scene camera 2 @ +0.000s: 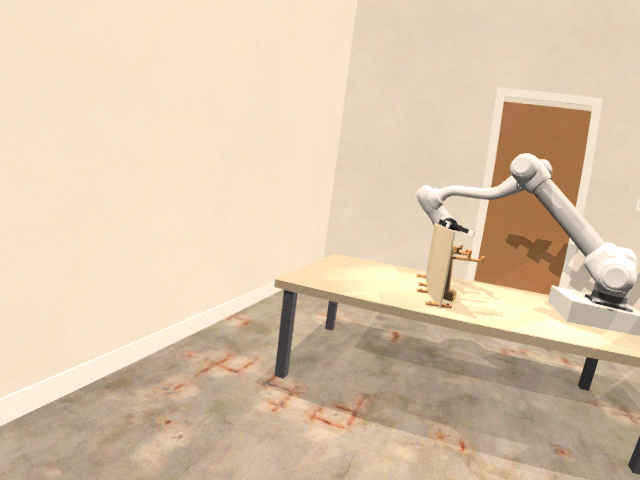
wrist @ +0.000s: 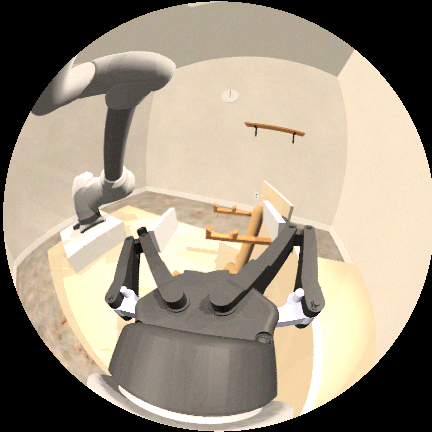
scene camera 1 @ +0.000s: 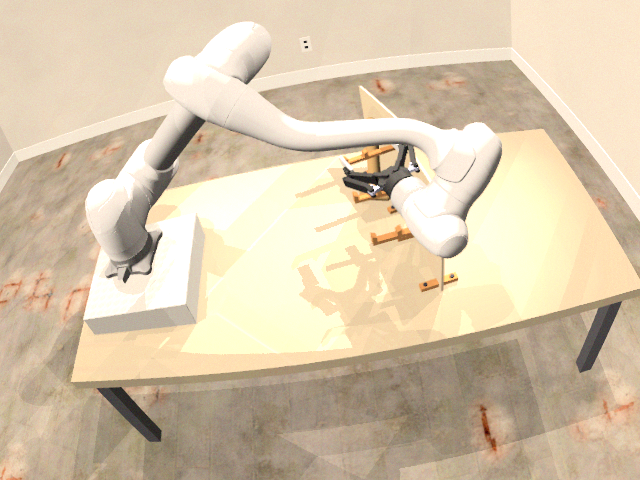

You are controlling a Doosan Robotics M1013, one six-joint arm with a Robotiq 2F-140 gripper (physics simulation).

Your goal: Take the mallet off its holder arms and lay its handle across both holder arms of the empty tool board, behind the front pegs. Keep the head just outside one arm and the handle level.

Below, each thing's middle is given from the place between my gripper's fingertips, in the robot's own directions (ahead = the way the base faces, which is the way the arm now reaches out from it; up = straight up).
Right now the wooden mallet [wrist: 245,250] is 20 cm to the left of my hand and 19 cm below it.
